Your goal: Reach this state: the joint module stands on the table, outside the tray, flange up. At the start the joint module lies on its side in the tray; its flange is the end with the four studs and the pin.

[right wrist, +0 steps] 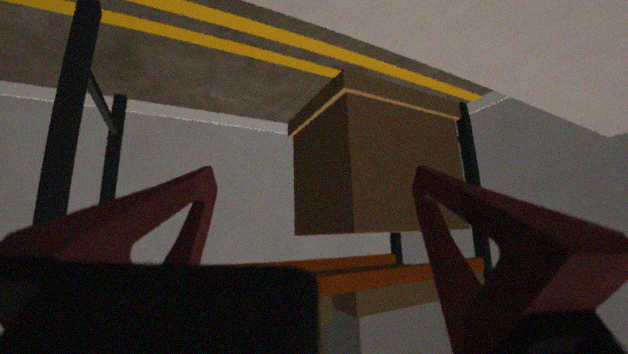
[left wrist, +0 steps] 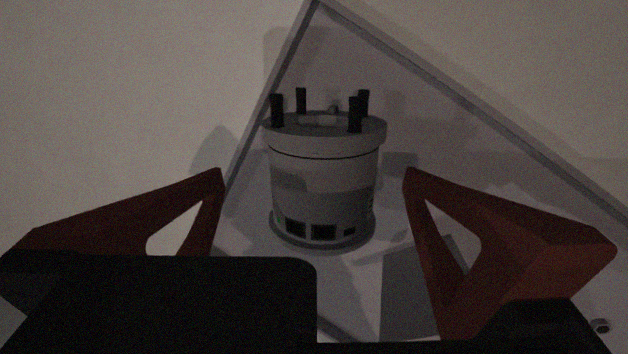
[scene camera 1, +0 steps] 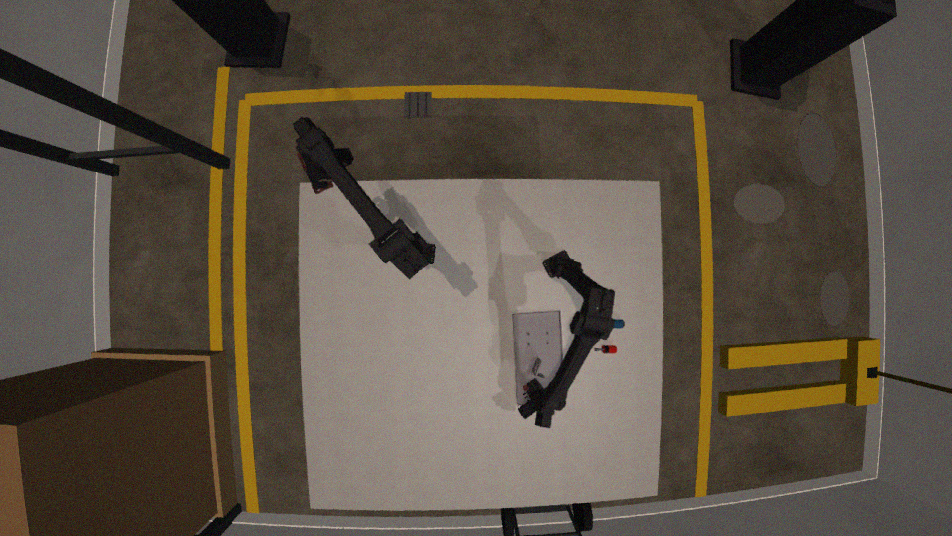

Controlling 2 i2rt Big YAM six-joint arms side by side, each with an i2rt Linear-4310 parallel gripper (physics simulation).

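Frame: origin at the left arm's base, x back, y right, z up, level; centimetres.
Where they show: left gripper, fingertip midpoint: (left wrist: 313, 177); right gripper, fingertip midpoint: (right wrist: 314, 177) (scene camera 1: 311, 181); left arm's base at its link origin: (scene camera 1: 557, 264).
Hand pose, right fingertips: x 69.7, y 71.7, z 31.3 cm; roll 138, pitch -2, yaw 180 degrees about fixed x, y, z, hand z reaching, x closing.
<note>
Things, the pixels of their top centre, and the offset from my right fingertips. "spot": a spot on its surface instead. Level surfaces: height alone.
- joint module at its top centre: (left wrist: 305, 188) dx -116.0, dy -33.9, dz -24.6 cm
- tray at its top centre: (left wrist: 479, 319) (scene camera 1: 539, 358) dx -103.5, dy -44.1, dz -29.7 cm
- white table surface at its surface level: dz -31.3 cm
- red tool at its top centre: (scene camera 1: 607, 350) dx -114.8, dy -73.1, dz -27.9 cm
- blue cylinder at a spot on its surface: (scene camera 1: 618, 324) spot: dx -106.6, dy -83.0, dz -27.2 cm
The joint module (left wrist: 322, 170) lies on its side in the tray (scene camera 1: 536, 320) (left wrist: 435, 127). In the left wrist view its flange, with dark studs, points to the top of the picture, towards a tray corner; the end with the square ports is at the bottom. In scene camera 1 the arm hides most of it. My left gripper (scene camera 1: 530, 388) (left wrist: 313, 177) is open above the tray's lower end, with one finger to each side of the module in its wrist view; no contact shows. My right gripper (scene camera 1: 315, 179) (right wrist: 314, 177) is open and empty, at the mat's upper left corner, far from the tray.
On the white table surface (scene camera 1: 399, 399), a red tool (scene camera 1: 609, 348) and a blue cylinder (scene camera 1: 618, 324) lie right of the tray, close to the left arm. The tray floor has small round marks. A large brown box (scene camera 1: 119, 446) (right wrist: 395, 165) is at the lower left of scene camera 1.
</note>
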